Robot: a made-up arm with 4 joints.
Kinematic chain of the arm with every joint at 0, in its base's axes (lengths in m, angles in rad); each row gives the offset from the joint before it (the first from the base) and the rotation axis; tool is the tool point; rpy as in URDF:
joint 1: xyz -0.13 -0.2 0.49 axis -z
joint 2: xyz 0 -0.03 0.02 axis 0.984 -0.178 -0.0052
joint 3: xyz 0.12 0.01 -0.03 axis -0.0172 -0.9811 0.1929
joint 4: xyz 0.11 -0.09 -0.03 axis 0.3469 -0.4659 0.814
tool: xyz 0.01 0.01 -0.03 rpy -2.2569 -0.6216 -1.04
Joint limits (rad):
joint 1: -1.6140..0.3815
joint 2: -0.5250..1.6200
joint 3: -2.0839..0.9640
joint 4: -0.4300..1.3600
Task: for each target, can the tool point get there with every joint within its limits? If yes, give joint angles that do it. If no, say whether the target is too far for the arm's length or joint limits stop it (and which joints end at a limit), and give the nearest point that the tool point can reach.
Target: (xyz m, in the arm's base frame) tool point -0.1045 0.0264 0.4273
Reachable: yes | joints -1.4403 0.9169 -0.3127 1.1234
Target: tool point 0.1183 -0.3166 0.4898
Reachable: yes | joints 0.1362 0.2676 0.5417 -0.0146
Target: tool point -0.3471 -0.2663 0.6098
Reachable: no: joint limits stop it (at a limit: joint 1, joint 2, joint 3, joint 4) | nearest point -0.1896 -0.3164 0.4771 | short by 0.212 m
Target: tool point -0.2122 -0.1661 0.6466
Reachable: no: joint limits stop it (at a limit: joint 1, joint 2, joint 4) | nearest point -0.1952 -0.1538 0.4682 | short by 0.180 m
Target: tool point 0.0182 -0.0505 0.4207
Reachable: yes | joints -0.5882 1.1164 -0.6072 0.8527
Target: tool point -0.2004 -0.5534 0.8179
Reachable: no: too far | nearest point 0.0401 -0.3776 0.5393 | short by 0.408 m
